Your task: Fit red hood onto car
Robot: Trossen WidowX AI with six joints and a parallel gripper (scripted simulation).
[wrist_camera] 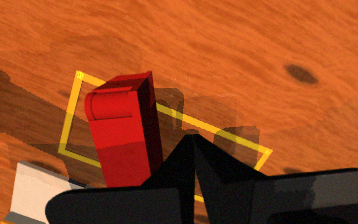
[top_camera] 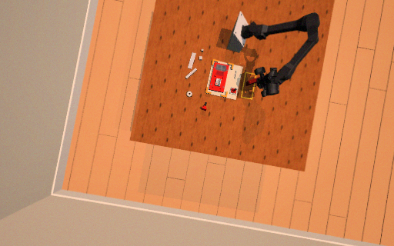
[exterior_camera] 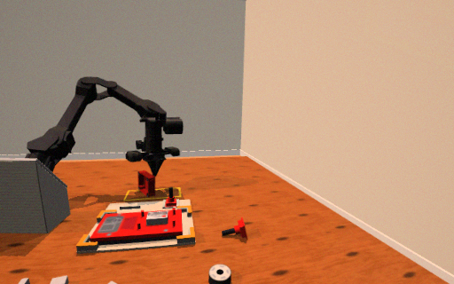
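Now: gripper tip 3 cm past the red hood, 2 cm to the left of it and 2 cm above it. Round my gripper tip: grey engine block 2 cm ahead, 27 cm to the right, 3 cm below.
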